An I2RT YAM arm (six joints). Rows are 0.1 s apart.
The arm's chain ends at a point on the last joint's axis. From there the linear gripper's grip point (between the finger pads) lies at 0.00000 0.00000 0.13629 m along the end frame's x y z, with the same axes.
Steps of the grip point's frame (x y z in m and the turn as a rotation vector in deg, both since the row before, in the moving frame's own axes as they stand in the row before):
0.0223, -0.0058, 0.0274, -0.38, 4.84, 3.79
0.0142, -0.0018, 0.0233, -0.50, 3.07, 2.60
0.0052, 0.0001, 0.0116, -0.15, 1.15, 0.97
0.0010, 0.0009, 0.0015, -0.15, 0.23, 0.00
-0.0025, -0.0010, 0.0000, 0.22, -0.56, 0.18
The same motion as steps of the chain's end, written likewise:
0.0108, -0.0071, 0.0279, -0.38, 4.84, 3.79
0.0069, -0.0032, 0.0235, -0.50, 3.07, 2.60
0.0025, -0.0003, 0.0116, -0.15, 1.15, 0.97
0.0005, 0.0005, 0.0015, -0.15, 0.23, 0.00
-0.0012, -0.0005, 0.0000, 0.22, -0.56, 0.18

